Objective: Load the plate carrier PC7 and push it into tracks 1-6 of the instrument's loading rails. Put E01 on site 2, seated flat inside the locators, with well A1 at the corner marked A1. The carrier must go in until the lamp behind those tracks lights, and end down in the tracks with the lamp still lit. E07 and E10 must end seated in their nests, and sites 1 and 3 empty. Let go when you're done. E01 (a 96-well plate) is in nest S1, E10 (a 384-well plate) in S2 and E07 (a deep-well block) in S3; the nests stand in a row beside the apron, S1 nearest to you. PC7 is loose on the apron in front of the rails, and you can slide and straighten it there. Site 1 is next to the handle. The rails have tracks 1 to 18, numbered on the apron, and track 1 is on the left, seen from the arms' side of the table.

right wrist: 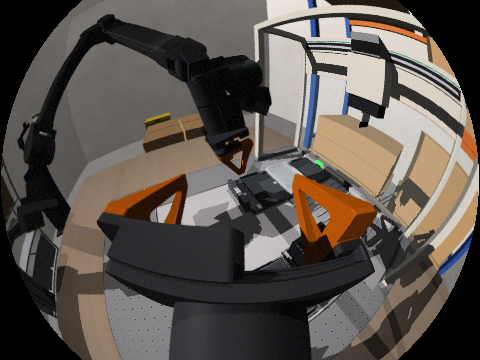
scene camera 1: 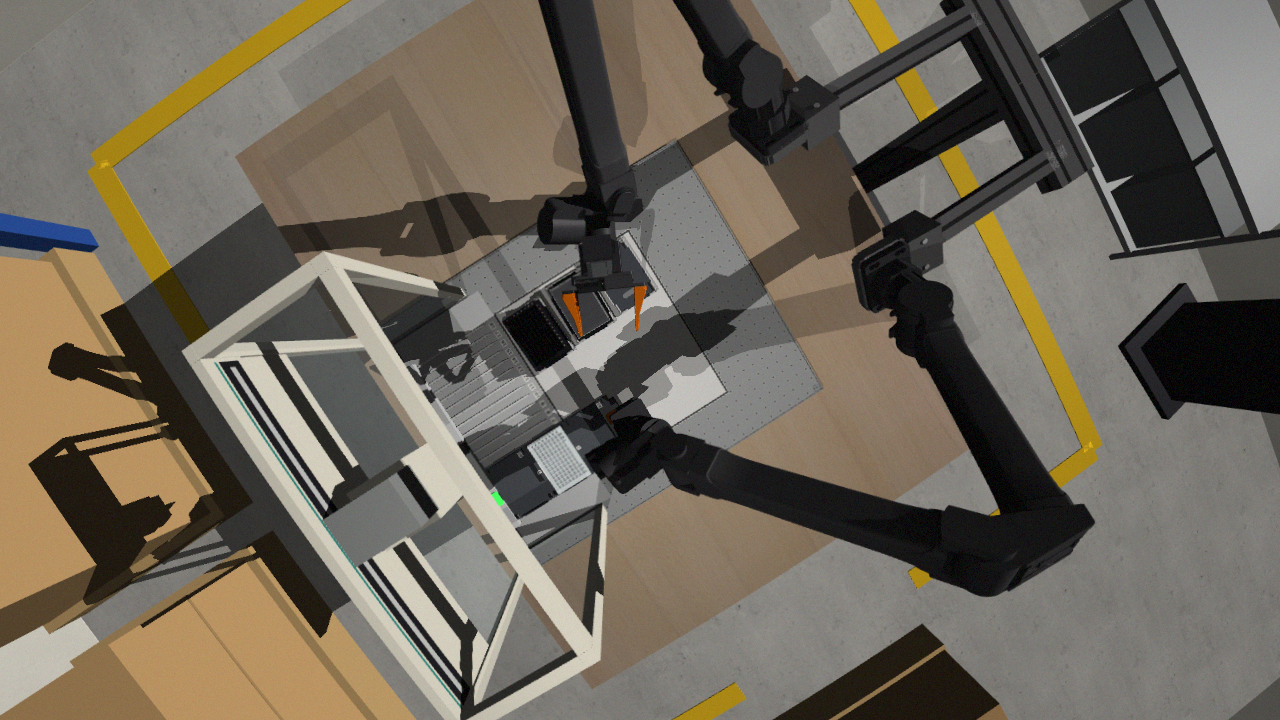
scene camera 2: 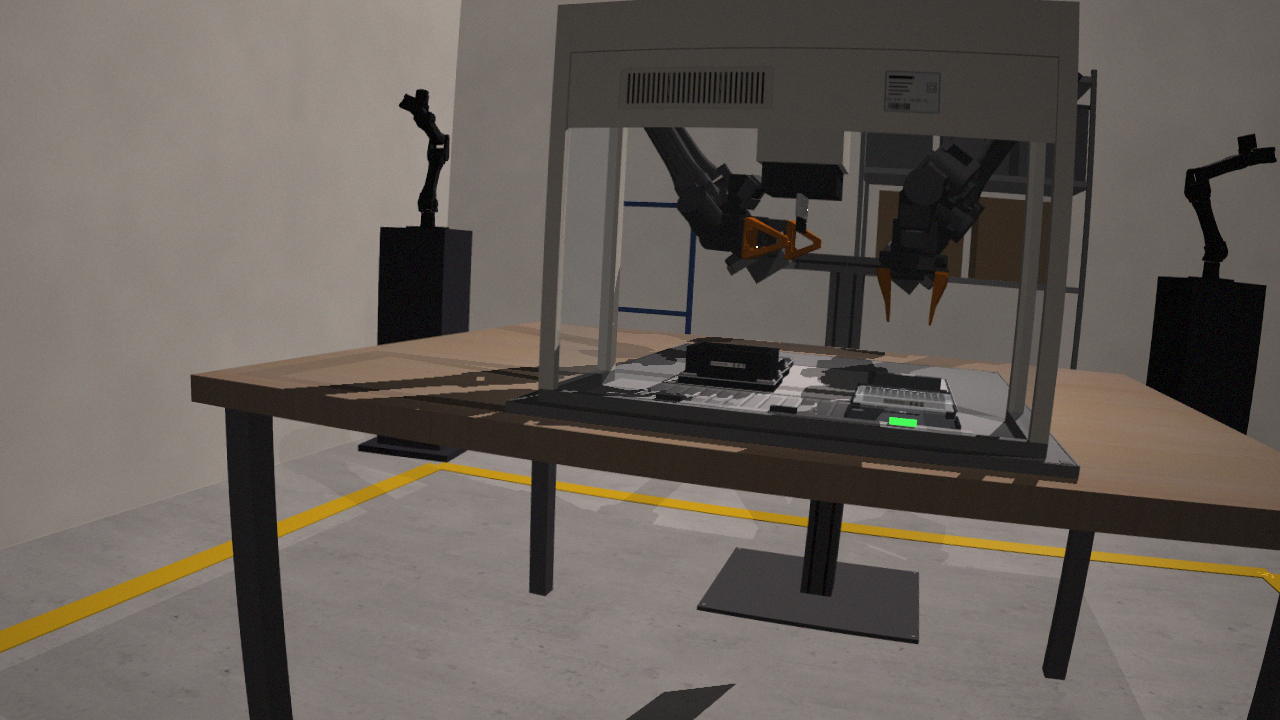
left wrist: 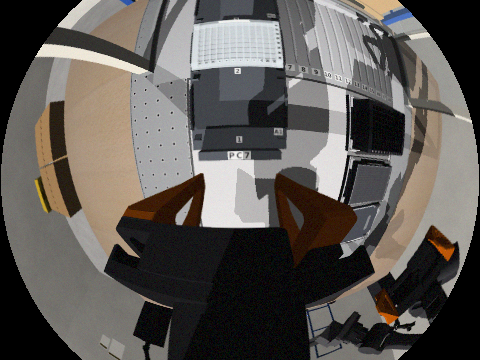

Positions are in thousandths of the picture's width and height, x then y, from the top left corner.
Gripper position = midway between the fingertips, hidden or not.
In view: the left gripper (scene camera 1: 489,594), the right gripper (scene camera 1: 476,463), a white plate E01 (scene camera 1: 429,633) and a carrier PC7 (scene camera 1: 405,665).
The white plate E01 shows as well in the left wrist view (left wrist: 499,151). The carrier PC7 shows as well in the right wrist view (right wrist: 536,532) and in the left wrist view (left wrist: 495,315). The left gripper is seen too in the right wrist view (right wrist: 491,462) and in the left wrist view (left wrist: 499,499).
